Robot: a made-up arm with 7 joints. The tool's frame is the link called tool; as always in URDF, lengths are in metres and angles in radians. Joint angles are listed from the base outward.
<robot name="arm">
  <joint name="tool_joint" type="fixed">
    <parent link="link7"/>
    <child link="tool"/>
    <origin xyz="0 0 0" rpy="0 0 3.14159"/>
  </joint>
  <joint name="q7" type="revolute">
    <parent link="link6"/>
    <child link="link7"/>
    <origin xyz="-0.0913 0.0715 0" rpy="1.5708 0 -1.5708"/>
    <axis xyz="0 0 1"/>
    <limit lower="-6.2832" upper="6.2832"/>
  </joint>
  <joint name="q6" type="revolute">
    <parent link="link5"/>
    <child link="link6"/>
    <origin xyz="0 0 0" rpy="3.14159 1.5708 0"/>
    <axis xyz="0 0 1"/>
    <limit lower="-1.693" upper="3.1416"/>
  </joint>
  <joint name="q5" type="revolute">
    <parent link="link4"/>
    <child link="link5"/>
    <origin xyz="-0.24 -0.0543 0" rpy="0 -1.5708 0"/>
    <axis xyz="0 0 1"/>
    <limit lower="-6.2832" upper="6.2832"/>
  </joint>
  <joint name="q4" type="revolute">
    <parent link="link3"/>
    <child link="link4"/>
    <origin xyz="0.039 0 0" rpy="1.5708 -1.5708 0"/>
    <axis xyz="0 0 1"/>
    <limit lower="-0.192" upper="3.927"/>
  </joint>
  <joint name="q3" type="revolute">
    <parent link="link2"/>
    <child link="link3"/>
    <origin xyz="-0.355 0 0" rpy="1.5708 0 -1.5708"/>
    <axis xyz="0 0 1"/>
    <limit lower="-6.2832" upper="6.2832"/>
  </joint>
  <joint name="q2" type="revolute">
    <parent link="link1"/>
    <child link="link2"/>
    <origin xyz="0 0 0" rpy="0 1.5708 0"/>
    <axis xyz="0 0 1"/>
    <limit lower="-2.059" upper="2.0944"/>
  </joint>
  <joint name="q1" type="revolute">
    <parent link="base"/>
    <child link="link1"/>
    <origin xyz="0 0 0.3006" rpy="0 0 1.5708"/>
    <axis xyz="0 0 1"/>
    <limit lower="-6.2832" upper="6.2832"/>
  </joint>
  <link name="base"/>
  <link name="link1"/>
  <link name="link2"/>
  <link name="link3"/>
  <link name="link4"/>
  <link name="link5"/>
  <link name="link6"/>
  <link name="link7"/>
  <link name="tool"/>
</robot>
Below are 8 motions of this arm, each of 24 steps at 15 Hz.
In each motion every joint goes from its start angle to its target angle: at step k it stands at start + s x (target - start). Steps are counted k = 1, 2, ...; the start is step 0. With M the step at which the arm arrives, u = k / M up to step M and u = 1 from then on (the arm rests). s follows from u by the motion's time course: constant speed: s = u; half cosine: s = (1 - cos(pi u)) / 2; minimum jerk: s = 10 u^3 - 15 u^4 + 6 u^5.
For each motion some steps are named. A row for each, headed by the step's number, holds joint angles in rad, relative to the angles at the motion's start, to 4 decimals.
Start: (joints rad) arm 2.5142 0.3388 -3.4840 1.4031 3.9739 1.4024 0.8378
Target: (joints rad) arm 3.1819 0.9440 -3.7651 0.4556 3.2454 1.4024 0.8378
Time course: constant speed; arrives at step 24
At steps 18, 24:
18: 0.5008 0.4539 -0.2108 -0.7106 -0.5464 0.0000 0.0000
24: 0.6677 0.6052 -0.2811 -0.9475 -0.7285 0.0000 0.0000

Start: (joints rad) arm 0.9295 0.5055 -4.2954 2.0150 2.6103 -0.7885 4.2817
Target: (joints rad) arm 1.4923 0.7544 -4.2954 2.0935 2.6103 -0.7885 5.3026
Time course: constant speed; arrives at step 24
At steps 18, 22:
18: 0.4221 0.1867 0.0000 0.0589 0.0000 0.0000 0.7657
22: 0.5159 0.2282 0.0000 0.0720 0.0000 0.0000 0.9358

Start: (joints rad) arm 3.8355 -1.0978 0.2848 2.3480 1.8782 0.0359 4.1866
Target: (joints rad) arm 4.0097 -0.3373 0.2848 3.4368 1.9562 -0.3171 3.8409
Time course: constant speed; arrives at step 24
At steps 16, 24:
16: 0.1161 0.5070 0.0000 0.7259 0.0520 -0.2353 -0.2305
24: 0.1742 0.7605 0.0000 1.0888 0.0780 -0.3530 -0.3457

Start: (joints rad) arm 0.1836 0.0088 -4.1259 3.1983 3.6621 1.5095 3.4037
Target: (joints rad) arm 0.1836 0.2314 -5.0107 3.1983 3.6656 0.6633 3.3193
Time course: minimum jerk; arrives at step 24
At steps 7, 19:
7: 0.0000 0.0339 -0.1347 0.0000 0.0005 -0.1288 -0.0128
19: 0.0000 0.2082 -0.8277 0.0000 0.0033 -0.7916 -0.0790

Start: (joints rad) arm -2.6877 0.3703 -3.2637 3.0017 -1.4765 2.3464 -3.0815
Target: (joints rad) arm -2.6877 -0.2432 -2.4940 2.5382 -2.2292 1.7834 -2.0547
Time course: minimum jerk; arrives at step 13
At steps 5, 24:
5: 0.0000 -0.1787 0.2241 -0.1350 -0.2192 -0.1640 0.2990
24: 0.0000 -0.6135 0.7697 -0.4635 -0.7527 -0.5630 1.0268

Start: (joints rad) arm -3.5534 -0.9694 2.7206 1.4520 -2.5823 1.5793 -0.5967
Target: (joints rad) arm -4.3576 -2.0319 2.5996 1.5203 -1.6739 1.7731 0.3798
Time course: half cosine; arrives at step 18
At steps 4, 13, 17, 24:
4: -0.0941 -0.1243 -0.0142 0.0080 0.1063 0.0227 0.1142
13: -0.6606 -0.8727 -0.0994 0.0561 0.7462 0.1592 0.8021
17: -0.7981 -1.0544 -0.1201 0.0678 0.9015 0.1923 0.9691
24: -0.8042 -1.0625 -0.1210 0.0683 0.9084 0.1938 0.9765

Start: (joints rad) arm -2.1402 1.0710 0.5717 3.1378 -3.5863 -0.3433 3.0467
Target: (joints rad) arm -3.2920 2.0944 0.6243 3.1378 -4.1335 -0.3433 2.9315
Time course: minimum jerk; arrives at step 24
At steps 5, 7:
5: -0.0743 0.0660 0.0034 0.0000 -0.0353 0.0000 -0.0074
7: -0.1753 0.1558 0.0080 0.0000 -0.0833 0.0000 -0.0175

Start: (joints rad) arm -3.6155 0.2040 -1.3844 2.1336 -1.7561 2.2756 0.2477
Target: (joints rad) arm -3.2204 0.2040 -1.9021 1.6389 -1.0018 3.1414 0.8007
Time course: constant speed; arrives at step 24
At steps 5, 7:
5: 0.0823 0.0000 -0.1079 -0.1031 0.1571 0.1804 0.1152
7: 0.1152 0.0000 -0.1510 -0.1443 0.2200 0.2525 0.1613

